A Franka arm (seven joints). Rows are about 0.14 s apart.
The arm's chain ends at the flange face. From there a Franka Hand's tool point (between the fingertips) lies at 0.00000 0.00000 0.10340 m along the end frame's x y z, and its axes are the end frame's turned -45 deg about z.
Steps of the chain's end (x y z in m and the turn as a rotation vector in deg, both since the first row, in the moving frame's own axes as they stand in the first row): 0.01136 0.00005 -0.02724 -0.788 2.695 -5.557; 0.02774 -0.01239 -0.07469 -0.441 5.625 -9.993; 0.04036 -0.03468 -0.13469 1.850 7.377 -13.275; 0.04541 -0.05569 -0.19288 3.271 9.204 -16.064; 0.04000 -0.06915 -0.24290 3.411 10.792 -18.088; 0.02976 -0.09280 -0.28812 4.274 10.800 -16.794
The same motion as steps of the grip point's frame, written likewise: 0.01064 0.01239 -0.02736 -2.463 1.348 -5.557; 0.03562 0.01797 -0.07519 -4.289 3.666 -9.993; 0.06551 0.00963 -0.13560 -3.908 6.524 -13.275; 0.08818 -0.00204 -0.19437 -4.195 8.821 -16.064; 0.09636 -0.01424 -0.24489 -5.219 10.043 -18.088; 0.10670 -0.03921 -0.29022 -4.615 10.659 -16.794
